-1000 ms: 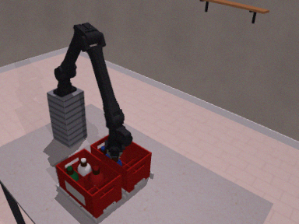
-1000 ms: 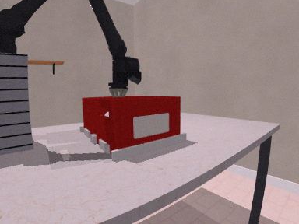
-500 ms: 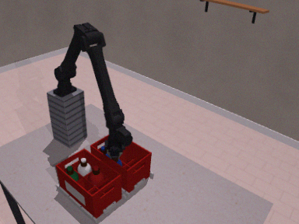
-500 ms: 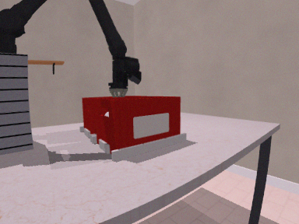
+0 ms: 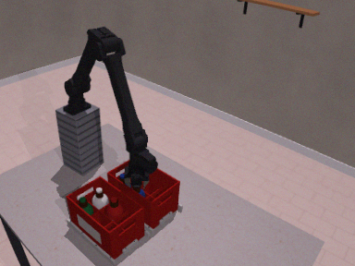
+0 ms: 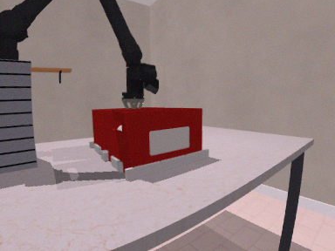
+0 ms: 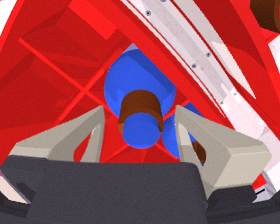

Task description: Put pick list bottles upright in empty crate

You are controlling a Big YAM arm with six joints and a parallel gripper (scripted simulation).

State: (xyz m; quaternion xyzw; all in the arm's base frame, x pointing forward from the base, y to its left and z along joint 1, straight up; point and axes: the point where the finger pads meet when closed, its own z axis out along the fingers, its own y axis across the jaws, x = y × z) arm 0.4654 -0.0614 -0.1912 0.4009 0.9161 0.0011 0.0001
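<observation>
The green-label bottle lies 11 cm behind my hand, 22 cm to the right of it and 6 cm below it. The rest, counted from my hand: blue bottle 9 cm behind, 6 cm below; white-label bottle 10 cm behind, 13 cm to the right, 6 cm below; red-label bottle 1 cm behind, 13 cm to the right, 6 cm below.
</observation>
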